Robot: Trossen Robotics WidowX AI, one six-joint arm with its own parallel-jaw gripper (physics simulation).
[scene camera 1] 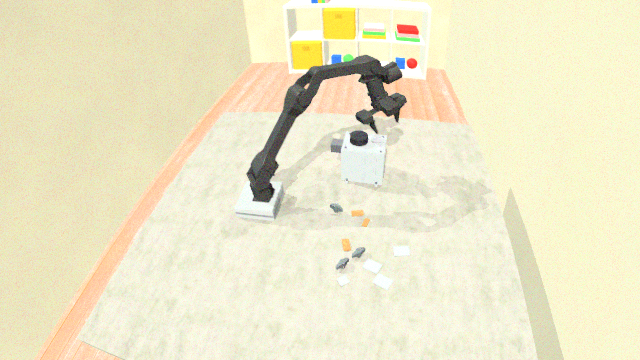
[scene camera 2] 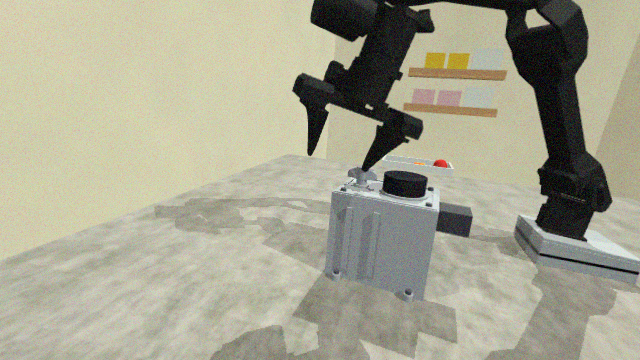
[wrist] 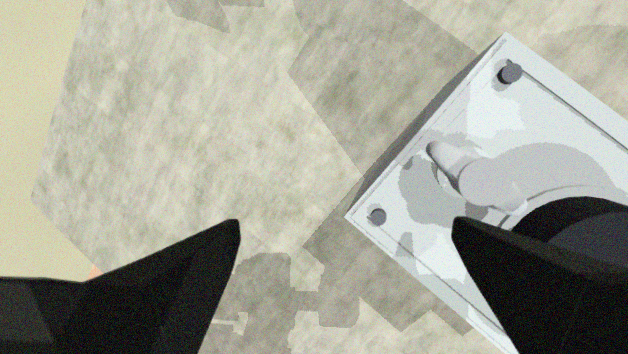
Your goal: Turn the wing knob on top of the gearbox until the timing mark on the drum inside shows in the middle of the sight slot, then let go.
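Where they show: gripper, fingertip midpoint: [scene camera 1: 387, 127] [scene camera 2: 337, 163] [wrist: 345, 228]; arm's base, origin of the base link: [scene camera 1: 263, 195] [scene camera 2: 559, 231].
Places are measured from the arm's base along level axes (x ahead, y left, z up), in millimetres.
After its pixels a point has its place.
Note:
The light grey gearbox [scene camera 1: 363, 167] @(y 164, x 315, z 27 mm) [scene camera 2: 400, 250] @(y 289, x 278, z 21 mm) [wrist: 487, 112] @(y 199, x 367, z 88 mm) stands upright on the mottled mat. The pale grey wing knob [scene camera 2: 362, 175] @(y 236, x 354, z 108 mm) [wrist: 480, 180] @(y 228, x 358, z 120 mm) is on its top, beside a round black cap [scene camera 1: 358, 138] @(y 208, x 290, z 117 mm) [scene camera 2: 405, 184] @(y 261, x 286, z 110 mm) [wrist: 595, 240] @(y 219, x 310, z 117 mm). My gripper [scene camera 1: 387, 126] @(y 275, x 387, z 130 mm) [scene camera 2: 338, 163] @(y 275, x 387, z 130 mm) [wrist: 345, 228] @(y 275, x 387, z 130 mm) is open and tilted, with nothing between its fingers. In scene camera 2 one fingertip overlaps the knob's upper edge, and the other hangs out past the gearbox's side. In the wrist view the knob lies up and right of the gap between the fingers. I cannot make out the sight slot or the timing mark.
A dark block [scene camera 1: 336, 145] @(y 210, x 212, z 77 mm) [scene camera 2: 455, 219] @(y 253, x 213, z 69 mm) sticks out of the gearbox's side. In scene camera 1, grey winged pieces [scene camera 1: 336, 207] @(y 6, x 247, z -23 mm), orange pieces [scene camera 1: 357, 213] @(y 8, x 316, z -41 mm) and white squares [scene camera 1: 401, 251] @(y -126, x 470, z -46 mm) lie on the mat. A red ball [scene camera 2: 440, 163] sits in a white tray farther back.

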